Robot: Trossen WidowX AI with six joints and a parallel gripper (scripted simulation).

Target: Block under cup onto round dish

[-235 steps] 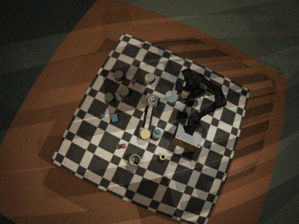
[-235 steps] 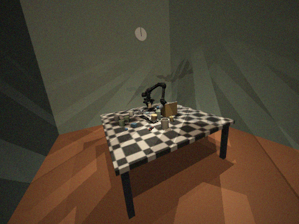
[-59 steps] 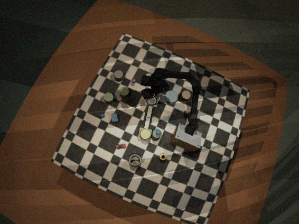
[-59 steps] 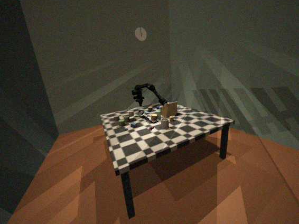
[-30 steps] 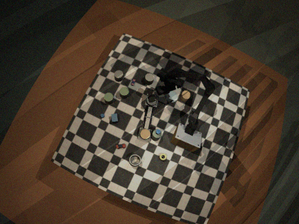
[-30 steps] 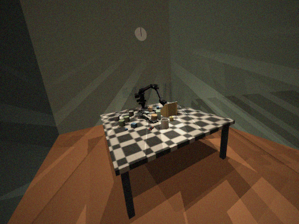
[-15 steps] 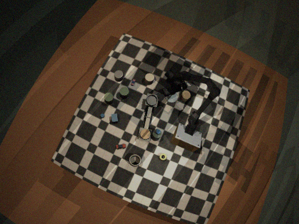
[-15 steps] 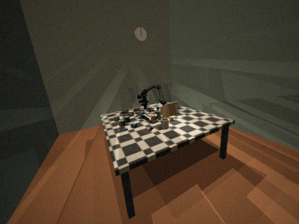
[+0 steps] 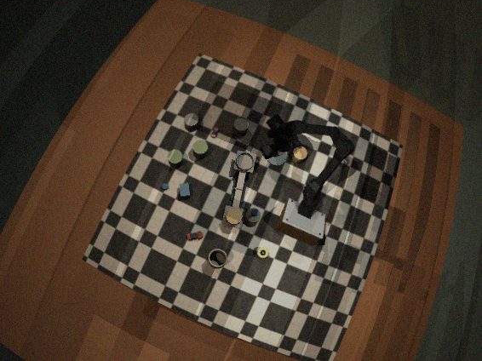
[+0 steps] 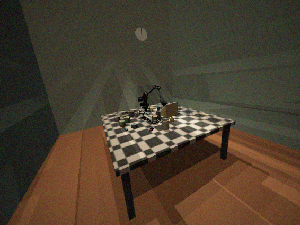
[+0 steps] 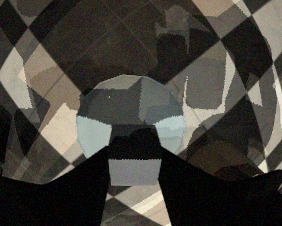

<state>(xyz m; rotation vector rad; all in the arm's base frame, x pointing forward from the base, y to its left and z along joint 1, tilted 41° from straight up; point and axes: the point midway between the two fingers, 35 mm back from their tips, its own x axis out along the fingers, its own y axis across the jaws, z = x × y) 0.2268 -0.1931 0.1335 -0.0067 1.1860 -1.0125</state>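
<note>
Right now my gripper tip is 30 mm above the pale blue round dish. The rest, counted from my gripper tip: small balance (250 mm to the left, 90 mm ahead, 10 mm below); blue cube (370 mm to the left, 310 mm ahead, 20 mm below); cup (400 mm to the left, 50 mm ahead, 20 mm above).
</note>
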